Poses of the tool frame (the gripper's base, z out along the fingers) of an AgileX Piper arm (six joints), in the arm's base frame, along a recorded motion.
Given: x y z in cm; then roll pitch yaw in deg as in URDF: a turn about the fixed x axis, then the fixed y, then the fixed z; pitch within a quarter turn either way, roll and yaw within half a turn.
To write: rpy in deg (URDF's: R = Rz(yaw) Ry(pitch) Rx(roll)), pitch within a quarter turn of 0, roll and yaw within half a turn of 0; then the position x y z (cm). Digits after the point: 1 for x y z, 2 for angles.
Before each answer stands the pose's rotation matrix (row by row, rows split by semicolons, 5 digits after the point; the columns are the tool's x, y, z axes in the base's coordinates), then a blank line. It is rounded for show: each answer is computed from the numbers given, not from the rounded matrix.
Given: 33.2, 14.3, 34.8, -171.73, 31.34, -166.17
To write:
-0.82934 -0.16391 0.53417; -0.20416 0.97880 -0.01663; -0.52012 -0.12285 -0.84521

-171.73, 31.34, -166.17, 33.2, 14.3, 34.8
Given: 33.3, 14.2, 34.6, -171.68, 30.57, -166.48
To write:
-0.83715 -0.15977 0.52312; -0.20129 0.97926 -0.02304; -0.50859 -0.12459 -0.85195

-171.68, 30.57, -166.48, 33.3, 14.2, 34.6
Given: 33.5, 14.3, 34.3, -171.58, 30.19, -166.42
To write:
-0.84020 -0.16070 0.51792; -0.20295 0.97886 -0.02553; -0.50287 -0.12657 -0.85505

-171.58, 30.19, -166.42, 33.5, 14.3, 34.3
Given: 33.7, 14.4, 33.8, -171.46, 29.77, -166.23
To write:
-0.84308 -0.16377 0.51225; -0.20661 0.97804 -0.02736; -0.49652 -0.12890 -0.85840

-171.46, 29.77, -166.23, 33.7, 14.4, 33.8
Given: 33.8, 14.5, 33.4, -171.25, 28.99, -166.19
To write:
-0.84942 -0.16433 0.50148; -0.20879 0.97739 -0.03338; -0.48466 -0.13306 -0.86452

-171.25, 28.99, -166.19, 33.8, 14.5, 33.4
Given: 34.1, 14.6, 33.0, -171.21, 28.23, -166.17
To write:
-0.85551 -0.16605 0.49043; -0.21061 0.97688 -0.03664; -0.47301 -0.13464 -0.87071

-171.21, 28.23, -166.17, 34.1, 14.6, 33.0
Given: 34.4, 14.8, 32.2, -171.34, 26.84, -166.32
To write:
-0.86696 -0.16775 0.46930; -0.21102 0.97663 -0.04074; -0.45150 -0.13435 -0.88210

-171.34, 26.84, -166.32, 34.4, 14.8, 32.2
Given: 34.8, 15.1, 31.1, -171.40, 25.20, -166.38
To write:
-0.87938 -0.17096 0.44437; -0.21307 0.97594 -0.04619; -0.42578 -0.13530 -0.89465

-171.40, 25.20, -166.38, 34.8, 15.1, 31.1
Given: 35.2, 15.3, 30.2, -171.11, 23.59, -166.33
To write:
-0.89047 -0.17340 0.42070; -0.21658 0.97462 -0.05672; -0.40019 -0.14162 -0.90542

-171.11, 23.59, -166.33, 35.2, 15.3, 30.2
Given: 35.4, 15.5, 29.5, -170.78, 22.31, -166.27
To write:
-0.89871 -0.17519 0.40203; -0.21958 0.97331 -0.06671; -0.37962 -0.14823 -0.91319

-170.78, 22.31, -166.27, 35.4, 15.5, 29.5
